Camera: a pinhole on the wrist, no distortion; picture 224 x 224 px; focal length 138.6 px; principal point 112.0 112.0 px. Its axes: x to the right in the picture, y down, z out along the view. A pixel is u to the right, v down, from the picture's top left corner.
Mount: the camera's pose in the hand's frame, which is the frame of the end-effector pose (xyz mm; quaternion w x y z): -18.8 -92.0 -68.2 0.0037 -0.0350 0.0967 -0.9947
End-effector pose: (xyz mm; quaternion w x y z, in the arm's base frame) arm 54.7 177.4 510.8 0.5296 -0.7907 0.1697 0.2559
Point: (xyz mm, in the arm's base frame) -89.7 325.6 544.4
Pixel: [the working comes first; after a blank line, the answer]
In the camera's frame: 131.7 -130.4 197.3

204.5 20.4
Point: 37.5 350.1 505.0
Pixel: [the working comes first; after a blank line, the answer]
In the camera's frame: 6.9 -84.0 221.5

116.3 59.5
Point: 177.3 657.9 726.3
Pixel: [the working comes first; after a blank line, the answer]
In the camera's frame: 39.7 232.6 470.4

123.7 180.5
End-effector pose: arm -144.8 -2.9 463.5 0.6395 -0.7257 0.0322 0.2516
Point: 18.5 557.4 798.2
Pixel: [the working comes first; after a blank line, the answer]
In the camera's frame: -137.2 266.1 599.3

80.3 173.5
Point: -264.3 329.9 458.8
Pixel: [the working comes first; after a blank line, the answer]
In the camera's frame: 19.8 -160.1 397.7

118.9 56.2
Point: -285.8 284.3 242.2
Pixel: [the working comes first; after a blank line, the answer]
In the camera's frame: -41.5 -365.1 337.0

outside the picture
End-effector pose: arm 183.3 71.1 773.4 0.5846 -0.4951 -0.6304 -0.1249
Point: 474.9 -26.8 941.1
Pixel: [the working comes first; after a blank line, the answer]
In the camera's frame: -185.3 -150.9 -252.2

behind the camera
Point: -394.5 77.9 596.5
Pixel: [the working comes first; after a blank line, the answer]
In the camera's frame: 267.0 177.9 504.7

185.3 160.9
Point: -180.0 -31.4 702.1
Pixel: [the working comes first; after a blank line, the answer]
In the camera's frame: 173.6 157.5 259.8

204.6 196.0
